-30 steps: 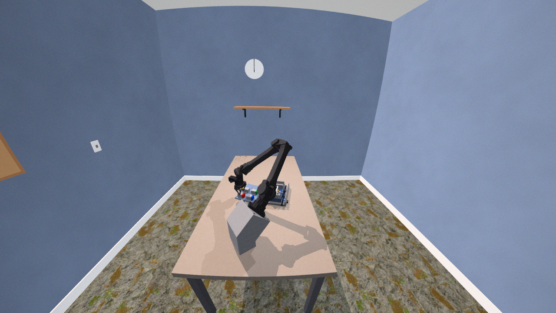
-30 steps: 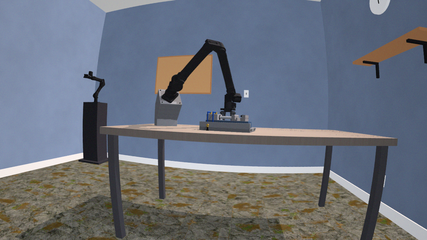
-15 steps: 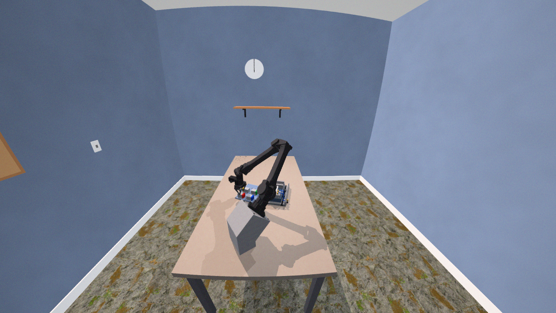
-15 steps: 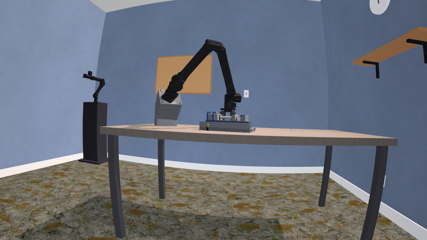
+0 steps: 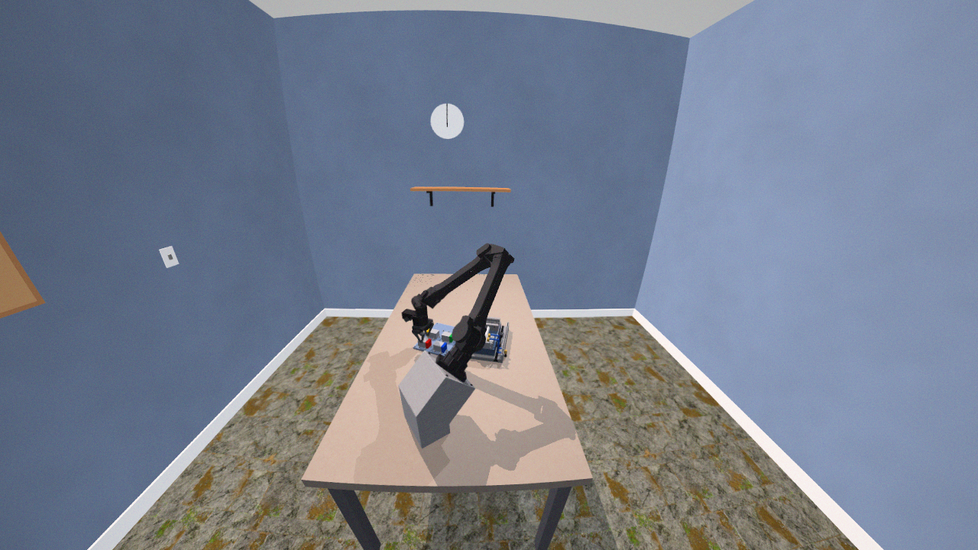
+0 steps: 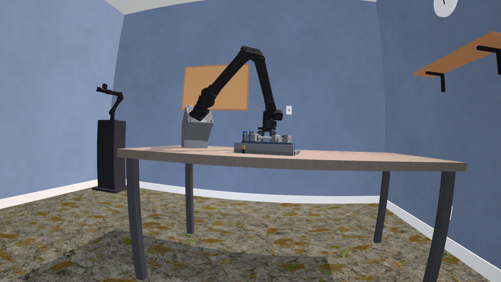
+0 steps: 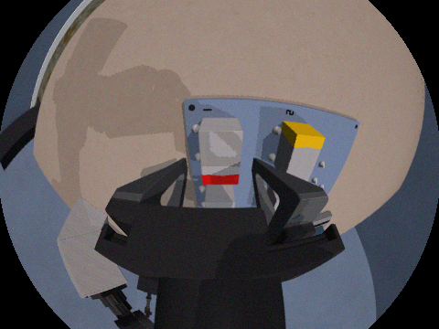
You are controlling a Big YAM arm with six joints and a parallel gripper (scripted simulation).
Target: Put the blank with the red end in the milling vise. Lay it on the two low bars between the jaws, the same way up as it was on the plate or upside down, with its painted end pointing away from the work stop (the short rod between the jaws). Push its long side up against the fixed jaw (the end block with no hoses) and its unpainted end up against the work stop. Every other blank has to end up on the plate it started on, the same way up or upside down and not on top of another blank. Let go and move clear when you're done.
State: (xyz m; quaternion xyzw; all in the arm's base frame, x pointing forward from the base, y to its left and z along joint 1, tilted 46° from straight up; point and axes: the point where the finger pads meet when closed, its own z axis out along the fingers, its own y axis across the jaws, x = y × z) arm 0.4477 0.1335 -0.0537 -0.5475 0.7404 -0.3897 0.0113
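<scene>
The yellow-ended blank lies 80 mm ahead of my hand, 40 mm to the right of it and 30 mm below it. Round my hand: green-ended blank 40 mm ahead, 120 mm to the right, 30 mm below; then blue-ended blank 40 mm behind, 80 mm to the right, 30 mm below; then blue plate 60 mm ahead, 80 mm to the right, 50 mm below.
</scene>
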